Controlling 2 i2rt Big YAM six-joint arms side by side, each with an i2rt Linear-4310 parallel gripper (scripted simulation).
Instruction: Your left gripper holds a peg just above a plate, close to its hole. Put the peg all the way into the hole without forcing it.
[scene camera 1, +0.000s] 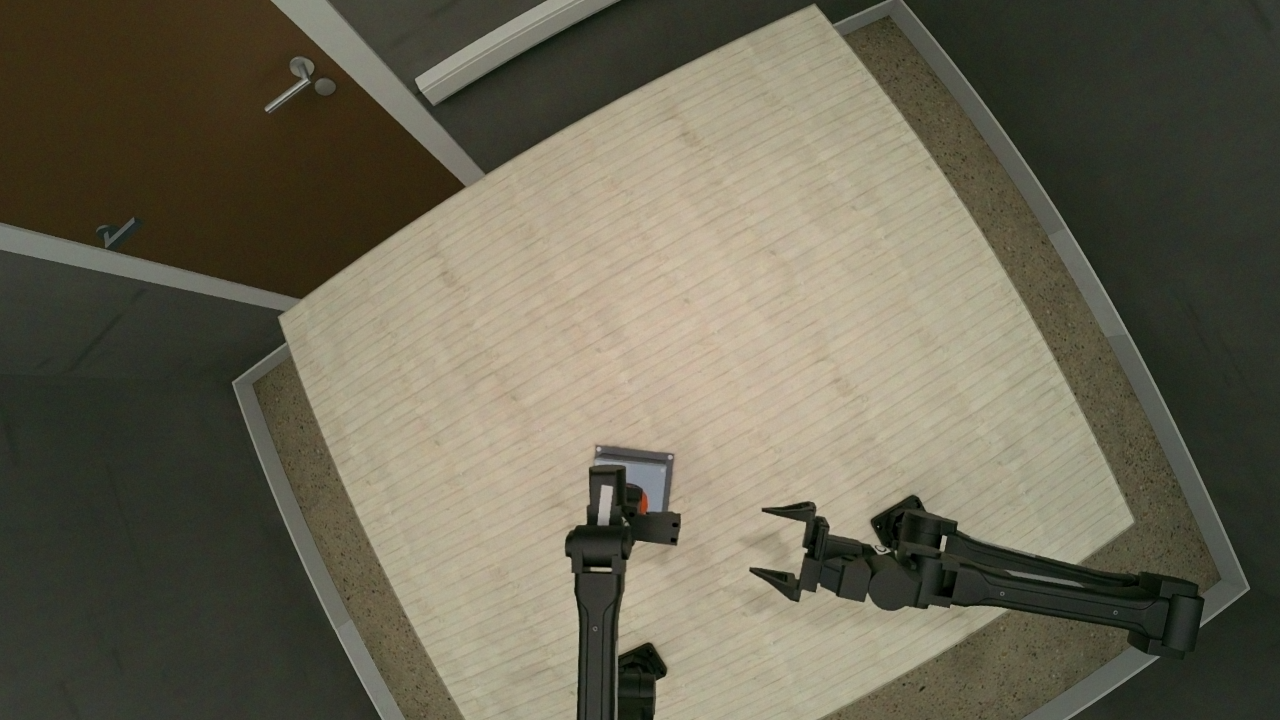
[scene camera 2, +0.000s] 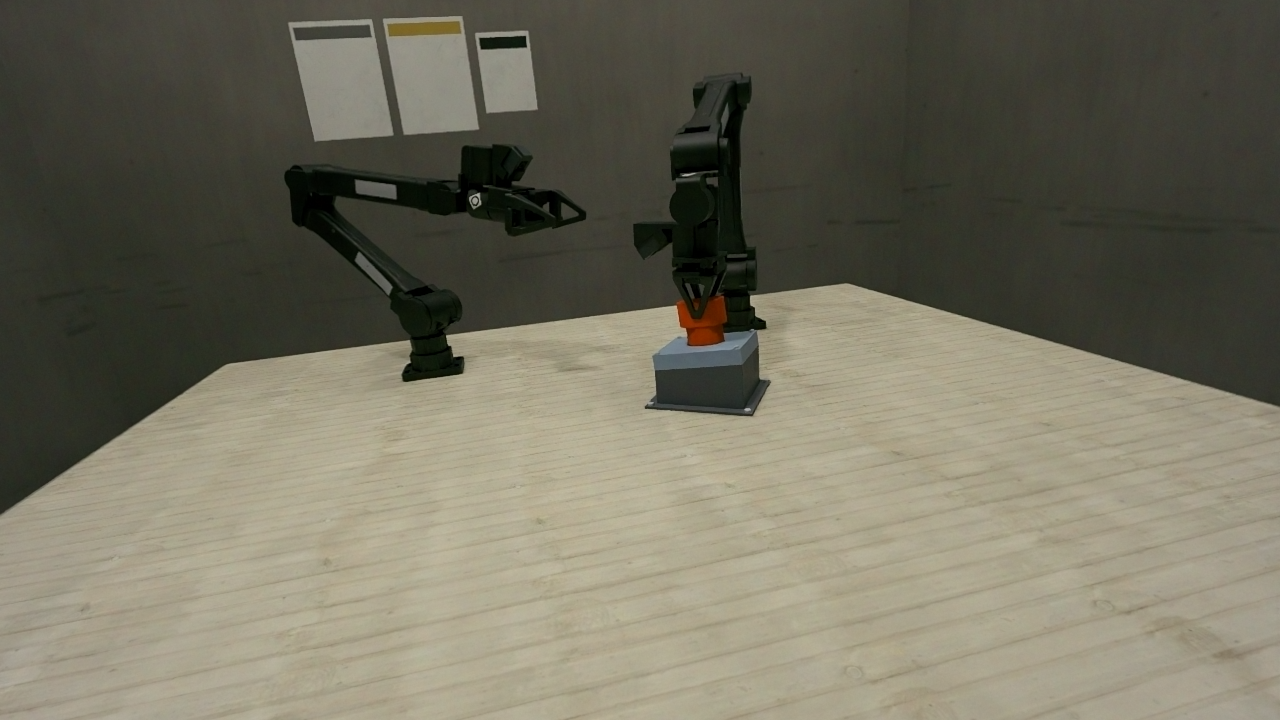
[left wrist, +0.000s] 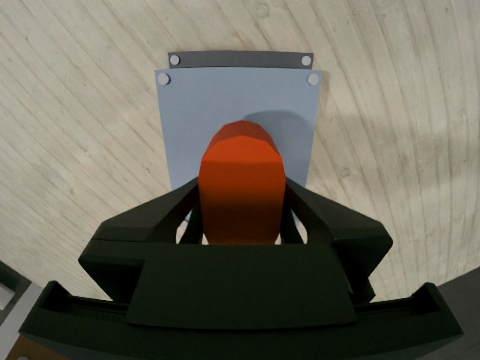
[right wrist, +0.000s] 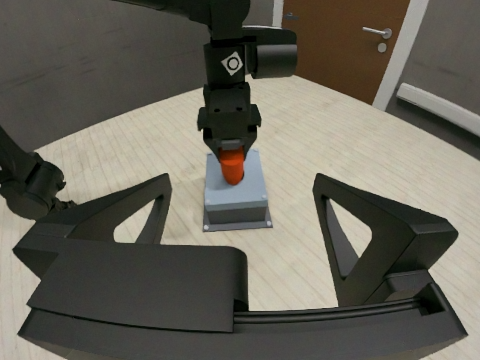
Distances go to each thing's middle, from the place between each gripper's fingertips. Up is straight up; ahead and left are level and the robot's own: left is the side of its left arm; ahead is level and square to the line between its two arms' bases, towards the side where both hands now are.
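The blue-grey plate (scene camera 2: 678, 354) is 1 cm ahead of my left hand (scene camera 2: 700, 315) and 7 cm below it. The orange peg (scene camera 2: 708, 330) is 2 cm below my left hand. Going by their middles, of the things named here the orange peg is the nearest to my left hand.
The blue-grey plate is 23 cm below my right hand, 19 cm to the left of it and 14 cm ahead of it. My right gripper (scene camera 1: 755, 539) is 18 cm above the orange peg, 13 cm short of it and 19 cm to the right of it.
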